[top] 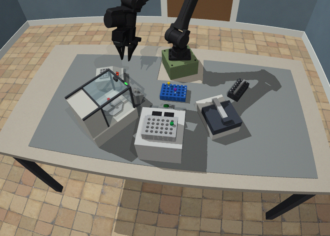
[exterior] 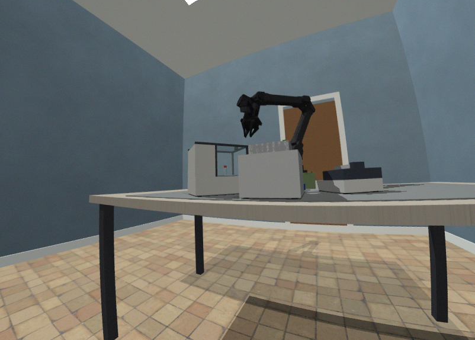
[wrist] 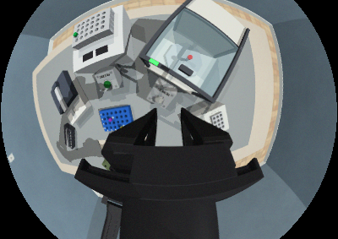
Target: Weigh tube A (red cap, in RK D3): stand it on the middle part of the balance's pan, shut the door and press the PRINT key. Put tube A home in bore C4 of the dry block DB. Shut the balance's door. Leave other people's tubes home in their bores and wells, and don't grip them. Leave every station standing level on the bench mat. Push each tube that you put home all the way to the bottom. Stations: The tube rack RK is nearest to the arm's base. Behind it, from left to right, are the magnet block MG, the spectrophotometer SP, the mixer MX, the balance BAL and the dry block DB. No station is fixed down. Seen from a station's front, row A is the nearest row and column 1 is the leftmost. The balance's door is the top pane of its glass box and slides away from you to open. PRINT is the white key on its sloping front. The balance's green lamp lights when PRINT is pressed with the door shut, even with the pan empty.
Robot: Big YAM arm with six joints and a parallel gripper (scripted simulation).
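My hand is 7 cm to the left of the balance door, 7 cm short of it and 7 cm above it. The rest, counted from my hand: blue tube rack RK 27 cm below, 20 cm to the left, 5 cm behind; grey well block 26 cm ahead, 14 cm to the left, 13 cm below; spectrophotometer SP 40 cm to the left, 22 cm below, 11 cm ahead.
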